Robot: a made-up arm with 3 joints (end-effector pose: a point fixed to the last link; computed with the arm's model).
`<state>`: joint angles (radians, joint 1 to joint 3).
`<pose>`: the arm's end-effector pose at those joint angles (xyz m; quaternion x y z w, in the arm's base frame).
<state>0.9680 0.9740 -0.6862</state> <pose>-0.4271 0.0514 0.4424 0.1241 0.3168 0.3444 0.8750</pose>
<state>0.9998 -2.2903 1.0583</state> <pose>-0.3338 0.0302 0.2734 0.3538 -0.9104 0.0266 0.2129</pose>
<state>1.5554 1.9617 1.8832</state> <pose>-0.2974 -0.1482 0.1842 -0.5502 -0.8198 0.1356 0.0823</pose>
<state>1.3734 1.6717 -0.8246</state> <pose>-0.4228 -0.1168 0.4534 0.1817 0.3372 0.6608 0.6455</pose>
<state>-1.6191 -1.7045 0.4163</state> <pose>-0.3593 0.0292 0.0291 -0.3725 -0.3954 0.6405 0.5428</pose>
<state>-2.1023 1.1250 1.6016</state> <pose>-0.3186 0.1349 0.1022 -0.2096 -0.1480 -0.5124 0.8196</pose>
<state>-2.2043 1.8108 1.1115</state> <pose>-0.2535 0.0682 0.0544 -0.3208 -0.0684 -0.7837 0.5275</pose>
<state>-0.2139 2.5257 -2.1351</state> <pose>-0.4018 0.1644 0.4720 -0.2796 0.5461 0.7810 0.1170</pose>
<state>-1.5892 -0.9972 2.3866</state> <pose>-0.3083 0.0216 0.2363 0.3410 0.1937 0.4372 0.8094</pose>
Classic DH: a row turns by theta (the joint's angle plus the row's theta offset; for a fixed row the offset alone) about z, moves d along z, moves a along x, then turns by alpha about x. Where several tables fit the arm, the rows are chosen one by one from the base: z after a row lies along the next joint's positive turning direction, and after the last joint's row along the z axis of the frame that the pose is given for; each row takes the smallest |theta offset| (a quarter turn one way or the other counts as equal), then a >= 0, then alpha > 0; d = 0 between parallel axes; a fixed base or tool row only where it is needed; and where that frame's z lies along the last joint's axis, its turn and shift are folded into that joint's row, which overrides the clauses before.
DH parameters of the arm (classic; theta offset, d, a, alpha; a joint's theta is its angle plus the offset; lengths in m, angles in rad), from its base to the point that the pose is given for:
base (fixed): 1.5708 0.1963 0 1.5708
joint 1: 1.5708 -0.3251 0.0986 1.5708
joint 2: 0 0.0952 -0.0754 -1.5708
joint 3: -1.5708 -0.0562 0.1119 -1.5708
tool (fixed): -1.5708 0.079 0 0

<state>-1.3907 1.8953 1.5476</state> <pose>-0.2709 0.1408 0.2028 0.0457 0.0824 -0.8079 0.5818</pose>
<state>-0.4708 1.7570 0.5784</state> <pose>-0.2637 0.1953 0.2587 0.0343 0.6663 -0.3856 0.6374</pose>
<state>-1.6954 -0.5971 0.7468</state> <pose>-0.4045 0.0992 0.0593 -0.4365 -0.1008 0.2763 0.8503</pose>
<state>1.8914 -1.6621 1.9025</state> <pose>-0.3246 -0.0350 0.1679 -0.6386 0.7386 -0.0041 0.2160</pose>
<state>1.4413 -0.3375 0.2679</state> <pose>-0.3882 -0.0842 0.3910 0.7436 -0.1399 -0.0930 0.6472</pose>
